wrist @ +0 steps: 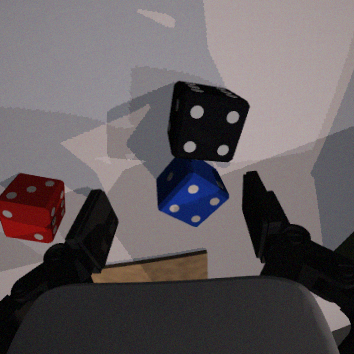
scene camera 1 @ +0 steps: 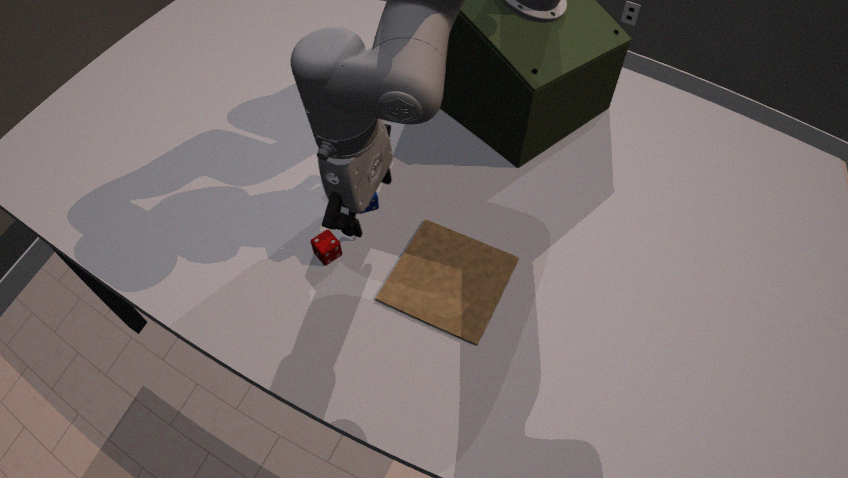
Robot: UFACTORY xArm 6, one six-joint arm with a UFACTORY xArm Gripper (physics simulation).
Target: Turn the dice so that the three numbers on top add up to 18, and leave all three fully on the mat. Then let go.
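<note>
The red die rests on the table, outside the left finger in the wrist view, where one face shows three pips and another two. The blue die lies between the spread fingers, ungripped; its largest visible face shows four pips. The black die is right behind it, close or touching; its largest visible face shows four pips. The gripper hides the black die in the scene view. My gripper is open and low over the table. The brown square mat bears no die.
The green robot base block stands behind the mat at the upper right. The table edge runs along the lower left, with tiled floor beyond it. Shadows of the arm fall across the table and part of the mat.
</note>
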